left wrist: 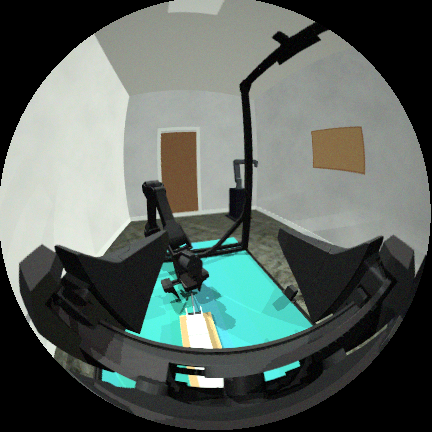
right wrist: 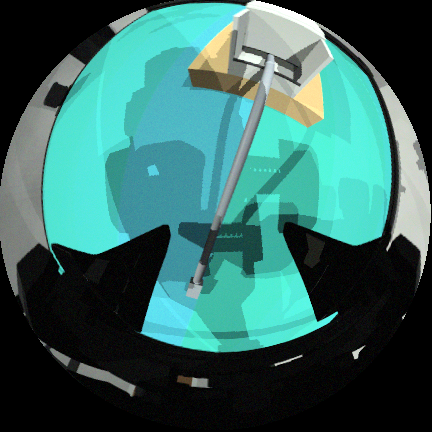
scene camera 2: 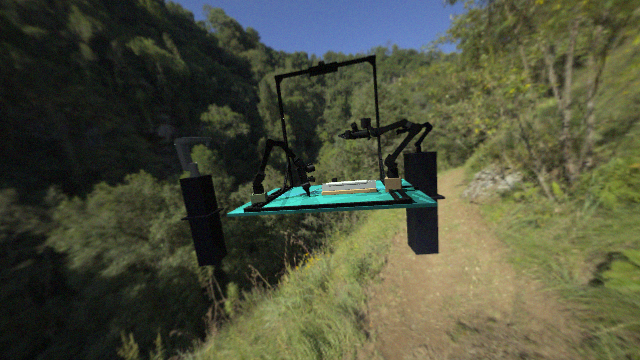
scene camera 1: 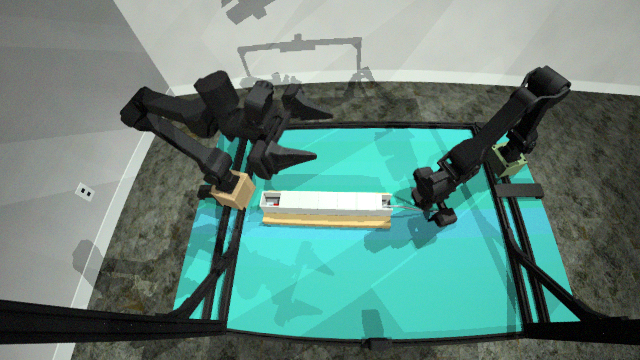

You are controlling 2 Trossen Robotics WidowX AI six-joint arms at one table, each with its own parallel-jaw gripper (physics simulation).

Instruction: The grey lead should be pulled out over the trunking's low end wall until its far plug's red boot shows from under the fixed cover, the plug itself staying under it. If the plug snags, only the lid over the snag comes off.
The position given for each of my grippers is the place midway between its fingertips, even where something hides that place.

Note:
My left gripper (scene camera 1: 325, 134) is open, with nothing in its grasp. I also see my right gripper (scene camera 1: 422, 208), a grey lead (right wrist: 263, 88) and a trunking (scene camera 1: 275, 215).
My left gripper is seen too in the left wrist view (left wrist: 224, 235). My right gripper shows as well in the left wrist view (left wrist: 188, 294) and in the right wrist view (right wrist: 228, 229). The trunking also shows in the left wrist view (left wrist: 213, 337) and in the right wrist view (right wrist: 232, 61).

